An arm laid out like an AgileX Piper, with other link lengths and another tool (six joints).
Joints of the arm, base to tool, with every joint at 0 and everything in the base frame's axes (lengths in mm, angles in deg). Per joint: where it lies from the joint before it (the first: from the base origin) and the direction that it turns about. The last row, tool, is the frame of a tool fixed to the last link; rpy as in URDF.
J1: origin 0 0 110.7 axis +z
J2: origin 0 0 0 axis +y
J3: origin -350.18 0 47.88 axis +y
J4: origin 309.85 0 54.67 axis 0.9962 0 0.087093
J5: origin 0 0 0 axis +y
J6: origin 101.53 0 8.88 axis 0.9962 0 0.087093
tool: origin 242.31 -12 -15.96 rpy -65.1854 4.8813 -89.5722
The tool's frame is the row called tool.
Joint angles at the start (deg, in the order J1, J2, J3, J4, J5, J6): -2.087, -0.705, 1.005, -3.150, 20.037, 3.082
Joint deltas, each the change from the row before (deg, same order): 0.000, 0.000, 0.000, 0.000, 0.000, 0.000; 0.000, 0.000, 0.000, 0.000, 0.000, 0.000; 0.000, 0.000, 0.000, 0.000, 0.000, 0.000; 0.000, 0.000, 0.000, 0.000, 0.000, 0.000; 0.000, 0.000, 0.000, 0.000, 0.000, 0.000; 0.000, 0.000, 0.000, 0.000, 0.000, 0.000; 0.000, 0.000, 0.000, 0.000, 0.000, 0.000; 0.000, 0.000, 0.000, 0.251, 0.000, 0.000; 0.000, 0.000, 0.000, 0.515, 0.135, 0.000; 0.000, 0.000, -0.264, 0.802, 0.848, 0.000; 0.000, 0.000, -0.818, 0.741, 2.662, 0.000; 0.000, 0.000, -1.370, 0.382, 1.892, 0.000
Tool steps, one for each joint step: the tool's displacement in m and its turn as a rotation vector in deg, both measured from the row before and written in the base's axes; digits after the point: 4 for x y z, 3 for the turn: 0.0000, 0.0000, 0.0000, 0.000, 0.000, 0.000; 0.0000, 0.0000, 0.0000, 0.000, 0.000, 0.000; 0.0000, 0.0000, 0.0000, 0.000, 0.000, 0.000; 0.0000, 0.0000, 0.0000, 0.000, 0.000, 0.000; 0.0000, 0.0000, 0.0000, 0.000, 0.000, 0.000; 0.0000, 0.0000, 0.0000, 0.000, 0.000, 0.000; 0.0000, 0.0000, 0.0000, 0.000, 0.000, 0.000; 0.0000, 0.0007, -0.0001, 0.250, -0.009, 0.021; -0.0002, 0.0013, -0.0009, 0.518, 0.116, 0.036; -0.0015, 0.0021, -0.0020, 0.822, 0.554, 0.038; -0.0051, 0.0020, -0.0059, 0.809, 1.815, 0.013; -0.0027, 0.0012, 0.0044, 0.401, 0.508, 0.022
